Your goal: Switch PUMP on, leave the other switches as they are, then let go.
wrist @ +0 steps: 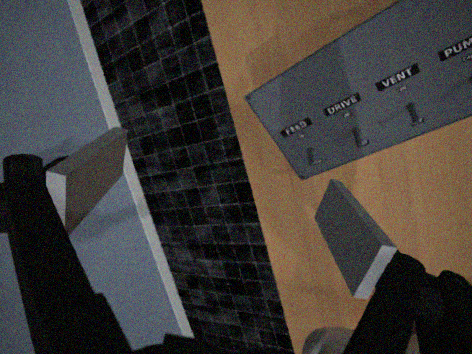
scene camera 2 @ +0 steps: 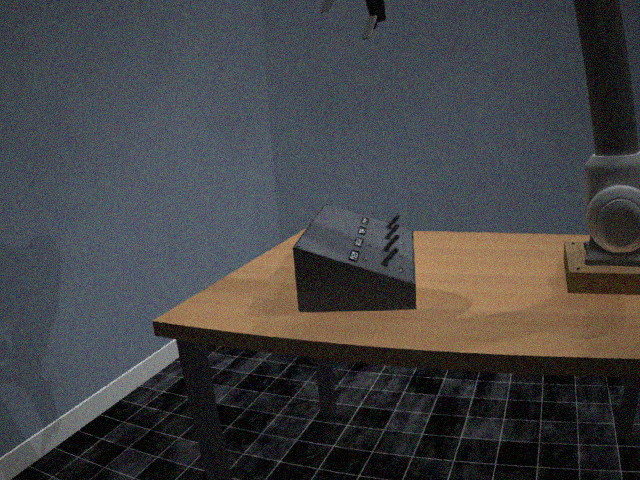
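Pixels of known places: gripper, fingertip midpoint: (wrist: pixel 227 176) (scene camera 2: pixel 345 25); arm's base at its link origin: (scene camera 2: pixel 616 256).
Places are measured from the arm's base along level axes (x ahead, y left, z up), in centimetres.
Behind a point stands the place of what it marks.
Note:
The dark grey switch box (scene camera 2: pixel 356 284) {z 1.1, x 59.5, y 35.1 cm} (wrist: pixel 320 70) {z 8.7, x 74.2, y 20.0 cm} has a sloping panel with a row of labelled levers. In the wrist view, the PUMP label (wrist: pixel 457 48) {z 5.6, x 72.6, y -4.9 cm} is cut off by the right edge, and its lever cannot be made out. The FEED lever (wrist: pixel 313 157) {z 5.7, x 54.6, y 25.6 cm}, DRIVE lever (wrist: pixel 359 137) {z 5.7, x 58.2, y 14.2 cm} and VENT lever (wrist: pixel 414 114) {z 6.0, x 61.6, y 3.1 cm} show below their labels. In the scene view, the levers (scene camera 2: pixel 390 242) {z 5.3, x 58.2, y 15.3 cm} lean alike; their labels are too small to read. My gripper (scene camera 2: pixel 347 20) {z 60.0, x 66.1, y 14.7 cm} (wrist: pixel 227 176) {z 60.0, x 66.1, y 14.7 cm} is open and empty, high above the box and apart from it.
The box stands on the wooden table (scene camera 2: pixel 496 320) {z -5.4, x 28.4, y 33.9 cm} (wrist: pixel 295 285) {z -5.4, x 7.5, y 41.3 cm}. The robot's base joint (scene camera 2: pixel 617 219) {z 16.7, x 3.5, y 31.8 cm} rises from a mounting block (scene camera 2: pixel 599 281) {z -2.2, x 5.3, y 14.5 cm} at the right. A blue-grey wall (scene camera 2: pixel 129 129) (wrist: pixel 40 65) stands beyond the table's left edge, with dark floor tiles (scene camera 2: pixel 361 439) (wrist: pixel 185 165) below.

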